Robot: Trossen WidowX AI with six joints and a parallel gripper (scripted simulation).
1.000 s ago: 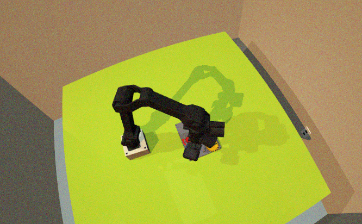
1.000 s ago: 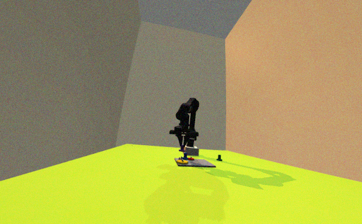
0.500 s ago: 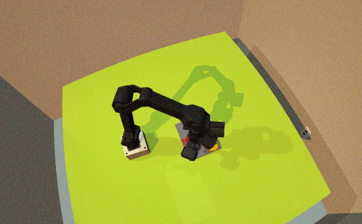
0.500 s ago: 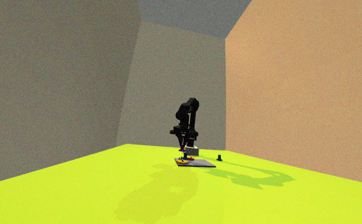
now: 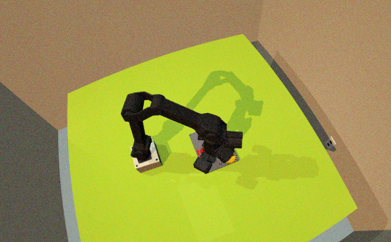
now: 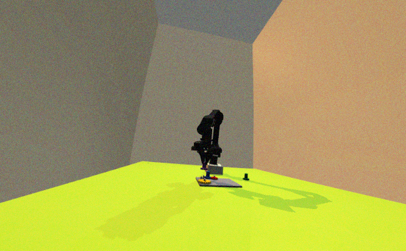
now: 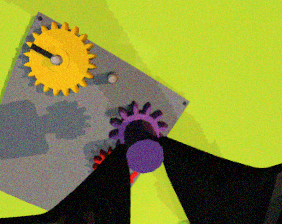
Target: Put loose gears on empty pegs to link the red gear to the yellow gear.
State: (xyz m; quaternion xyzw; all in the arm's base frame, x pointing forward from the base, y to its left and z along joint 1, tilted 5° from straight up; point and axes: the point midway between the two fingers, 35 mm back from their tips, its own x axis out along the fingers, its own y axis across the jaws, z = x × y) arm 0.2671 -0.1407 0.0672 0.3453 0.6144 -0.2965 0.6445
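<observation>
The blue gear is 60 mm below my gripper tip, 30 mm to the left of it and 20 mm behind it. Round my gripper tip: purple gear: 10 mm below; green gear: 300 mm to the left, 70 mm below, 50 mm behind; red gear: 70 mm below, 60 mm to the left, 10 mm behind.
</observation>
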